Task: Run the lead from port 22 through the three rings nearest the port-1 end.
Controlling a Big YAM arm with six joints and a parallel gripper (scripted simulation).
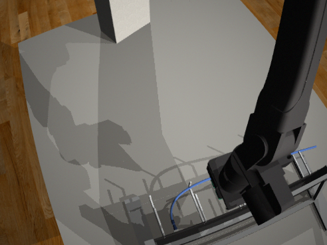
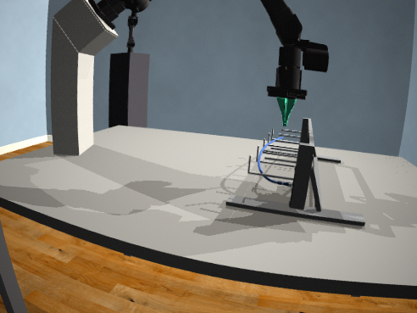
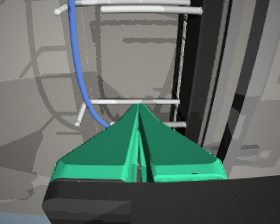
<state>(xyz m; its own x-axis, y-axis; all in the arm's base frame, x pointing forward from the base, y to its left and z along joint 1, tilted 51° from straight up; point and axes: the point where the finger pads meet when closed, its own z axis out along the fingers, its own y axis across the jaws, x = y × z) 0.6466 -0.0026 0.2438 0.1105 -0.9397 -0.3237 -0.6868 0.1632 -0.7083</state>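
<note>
My hand is 50 mm short of the patch panel rack, 60 mm to the right of it and 90 mm above it.
</note>
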